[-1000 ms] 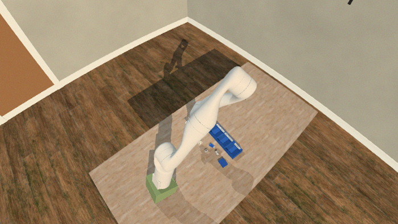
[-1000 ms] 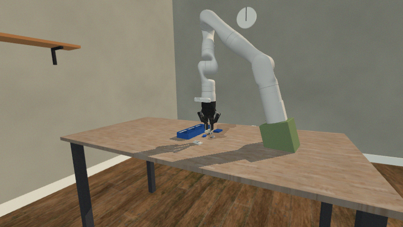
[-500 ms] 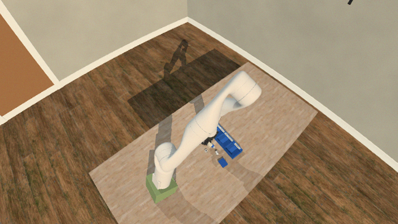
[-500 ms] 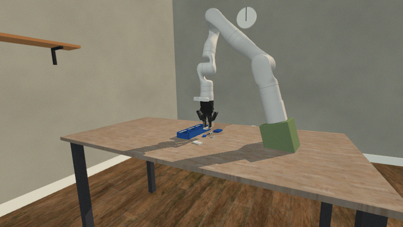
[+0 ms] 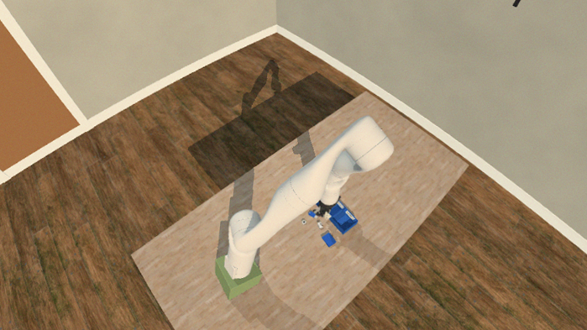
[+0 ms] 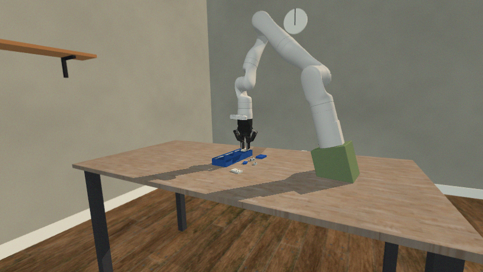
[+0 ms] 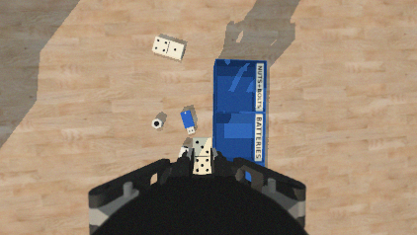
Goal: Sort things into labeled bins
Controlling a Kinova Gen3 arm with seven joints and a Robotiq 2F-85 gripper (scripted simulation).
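My gripper is now 5 cm past the flat blue block, 9 cm to the left of it and 7 cm above it. The rest, counted from my hand: grey ring 8 cm behind, 4 cm to the left, 7 cm below; white tile 2 cm below.
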